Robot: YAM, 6 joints.
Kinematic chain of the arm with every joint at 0, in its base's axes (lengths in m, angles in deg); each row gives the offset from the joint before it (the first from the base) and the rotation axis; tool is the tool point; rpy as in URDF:
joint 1: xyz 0 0 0.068 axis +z
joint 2: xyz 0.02 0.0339 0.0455 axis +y
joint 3: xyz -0.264 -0.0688 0 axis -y
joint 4: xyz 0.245 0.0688 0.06 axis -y
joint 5: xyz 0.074 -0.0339 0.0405 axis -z
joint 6: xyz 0.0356 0 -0.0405 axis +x
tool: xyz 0 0 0 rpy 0 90 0
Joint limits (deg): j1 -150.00..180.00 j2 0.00..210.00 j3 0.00..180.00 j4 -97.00..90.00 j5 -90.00..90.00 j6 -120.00..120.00
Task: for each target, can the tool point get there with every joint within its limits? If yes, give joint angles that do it. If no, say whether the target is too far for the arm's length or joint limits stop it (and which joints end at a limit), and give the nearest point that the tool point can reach.
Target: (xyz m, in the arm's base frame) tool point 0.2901 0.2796 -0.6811
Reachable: no: too far | nearest point 0.2381 0.2295 -0.3709 | short by 0.318 m
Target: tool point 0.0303 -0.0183 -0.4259
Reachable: no: joint limits stop it (at a limit: joint 2) | nearest point 0.0692 -0.0418 -0.3391 | short by 0.098 m
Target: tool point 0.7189 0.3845 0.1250
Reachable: no: too far | nearest point 0.5694 0.3046 0.1225 | short by 0.170 m
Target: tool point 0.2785 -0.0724 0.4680
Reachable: yes | joints -16.97 76.96 91.56 -26.71 -19.80 -50.51
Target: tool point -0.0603 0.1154 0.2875
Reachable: yes | joints 104.59 49.01 49.46 -68.29 -55.46 76.19
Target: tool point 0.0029 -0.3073 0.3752
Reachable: yes | joints -86.80 75.08 67.83 -4.68 23.58 55.77
